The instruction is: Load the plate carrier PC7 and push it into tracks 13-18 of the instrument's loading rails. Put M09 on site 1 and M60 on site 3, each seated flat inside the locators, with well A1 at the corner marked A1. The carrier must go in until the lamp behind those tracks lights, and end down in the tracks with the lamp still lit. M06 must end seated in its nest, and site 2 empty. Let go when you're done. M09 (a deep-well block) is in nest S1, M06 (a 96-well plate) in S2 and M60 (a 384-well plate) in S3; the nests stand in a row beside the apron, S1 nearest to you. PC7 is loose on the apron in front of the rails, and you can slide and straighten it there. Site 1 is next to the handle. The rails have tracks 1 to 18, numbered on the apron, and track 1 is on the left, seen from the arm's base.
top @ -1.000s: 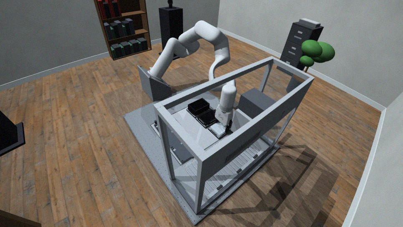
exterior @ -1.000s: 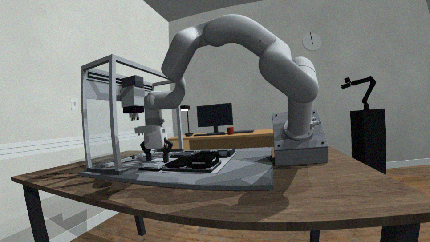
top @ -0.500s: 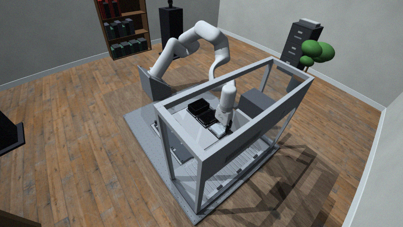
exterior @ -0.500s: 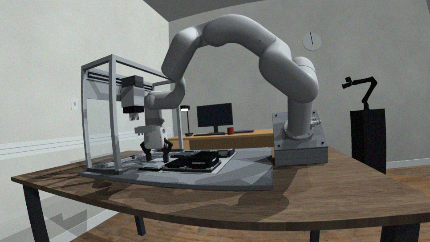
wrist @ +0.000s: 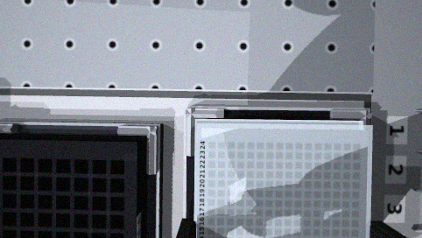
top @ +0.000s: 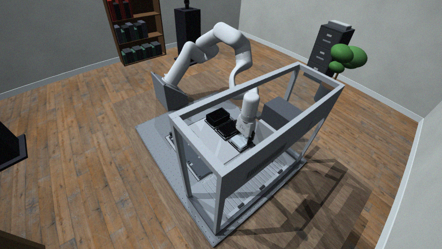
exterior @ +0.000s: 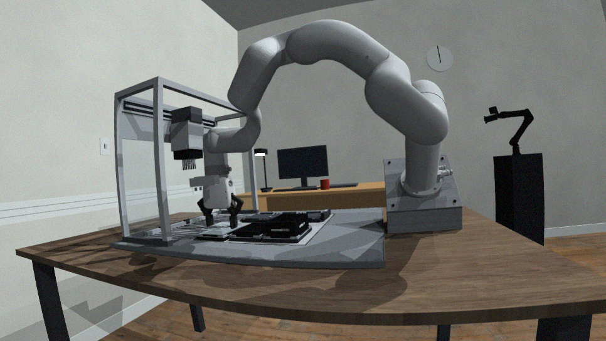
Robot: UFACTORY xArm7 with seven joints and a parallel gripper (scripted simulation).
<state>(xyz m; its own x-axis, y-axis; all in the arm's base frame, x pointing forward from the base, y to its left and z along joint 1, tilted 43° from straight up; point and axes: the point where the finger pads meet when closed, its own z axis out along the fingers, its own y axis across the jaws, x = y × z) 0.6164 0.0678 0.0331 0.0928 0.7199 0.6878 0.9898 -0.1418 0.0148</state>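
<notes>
The nest S3 is 30 mm below my hand. The rest, counted from my hand: deep-well block M09: 220 mm behind, 10 mm to the left; plate M06: 110 mm behind, 10 mm below; plate M60: 10 mm below.
</notes>
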